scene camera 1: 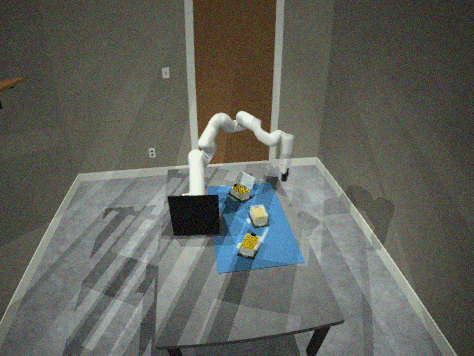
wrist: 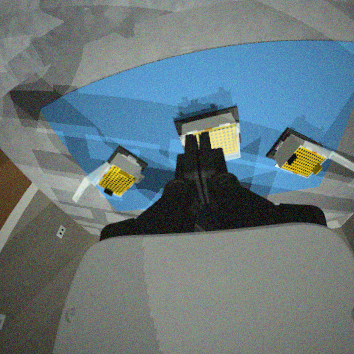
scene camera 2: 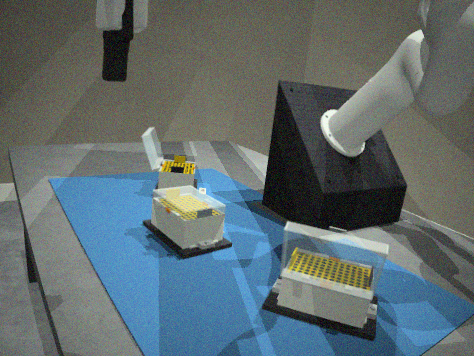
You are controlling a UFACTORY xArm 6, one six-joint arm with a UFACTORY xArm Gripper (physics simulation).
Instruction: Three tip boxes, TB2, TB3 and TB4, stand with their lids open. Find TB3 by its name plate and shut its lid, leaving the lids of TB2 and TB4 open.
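Places are measured from the arm's base along level axes (x ahead, y left, z up), in millimetres.
Pixels of known places: gripper, fingertip midpoint: [scene camera 1: 283,180] [wrist: 200,149] [scene camera 2: 114,80]; arm's base at its link origin: [scene camera 1: 197,199] [scene camera 2: 341,133].
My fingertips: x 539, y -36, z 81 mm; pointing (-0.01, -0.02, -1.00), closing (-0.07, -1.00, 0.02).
Ahead of a thing's pixels: the offset from my fingertips to its top centre. Level surfaces: height alone.
Three tip boxes with yellow racks stand on the blue mat. The middle box @(166 mm back, 6 mm right, 203 mm down) [scene camera 1: 259,218] [scene camera 2: 186,222] [wrist: 227,140] has its clear lid shut flat over the rack. The box nearest the door @(205 mm back, 287 mm left, 206 mm down) [scene camera 1: 240,193] [scene camera 2: 325,301] [wrist: 122,172] has its clear lid @(147 mm back, 320 mm left, 127 mm down) [scene camera 1: 245,180] [wrist: 85,187] standing open. The box farthest from the door @(280 mm back, 251 mm right, 206 mm down) [scene camera 1: 249,246] [scene camera 2: 177,177] [wrist: 302,160] also has its lid @(225 mm back, 289 mm right, 127 mm down) [scene camera 2: 152,148] [wrist: 342,160] open. The name plates are too small to read. My gripper [scene camera 1: 285,177] [scene camera 2: 115,78] [wrist: 200,149] is shut and empty, raised high away from the boxes.
The blue mat @(280 mm down) [scene camera 1: 285,250] [scene camera 2: 115,265] [wrist: 150,80] lies on the grey table @(283 mm down) [scene camera 1: 250,310]. The black angled base block [scene camera 1: 195,215] [scene camera 2: 300,175] carries the arm beside the mat. A brown door [scene camera 1: 235,60] is behind the table in scene camera 1.
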